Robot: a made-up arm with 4 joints.
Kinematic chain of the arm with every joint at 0, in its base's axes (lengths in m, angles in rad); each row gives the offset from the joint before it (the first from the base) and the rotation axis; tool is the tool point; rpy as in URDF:
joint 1: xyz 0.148 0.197 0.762 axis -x
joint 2: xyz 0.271 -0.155 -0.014 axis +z
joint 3: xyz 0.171 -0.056 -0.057 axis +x
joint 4: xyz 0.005 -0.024 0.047 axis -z
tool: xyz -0.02 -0.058 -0.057 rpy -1.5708 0 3.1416
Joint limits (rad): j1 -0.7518..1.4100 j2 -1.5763..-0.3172 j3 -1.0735..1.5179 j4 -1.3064..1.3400
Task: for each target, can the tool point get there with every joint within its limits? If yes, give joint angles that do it. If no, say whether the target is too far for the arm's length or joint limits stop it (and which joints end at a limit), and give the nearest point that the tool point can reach.
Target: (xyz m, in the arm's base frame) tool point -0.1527 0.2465 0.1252
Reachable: no: too far | nearest point 0.2962 0.0366 0.4400 | short by 0.587 m
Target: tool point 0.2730 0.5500 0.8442
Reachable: no: joint limits stop it (at a limit: joint 1, joint 2, joint 3) | nearest point 0.3188 0.1384 1.0495 | short by 0.462 m
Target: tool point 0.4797 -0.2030 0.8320
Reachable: yes | joints 0.4148 -0.7918 0.2260 -0.9782
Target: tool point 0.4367 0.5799 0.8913
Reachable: no: joint limits stop it (at a limit: joint 1, joint 2, joint 3) | nearest point 0.5251 0.1415 1.0535 | short by 0.476 m
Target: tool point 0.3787 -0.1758 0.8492
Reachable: yes | joints 0.3135 -1.1412 -0.5975 -0.5486
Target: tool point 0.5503 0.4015 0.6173
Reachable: no: joint limits stop it (at a limit: joint 1, joint 2, joint 3) | nearest point 0.5328 0.1152 0.4911 | short by 0.313 m
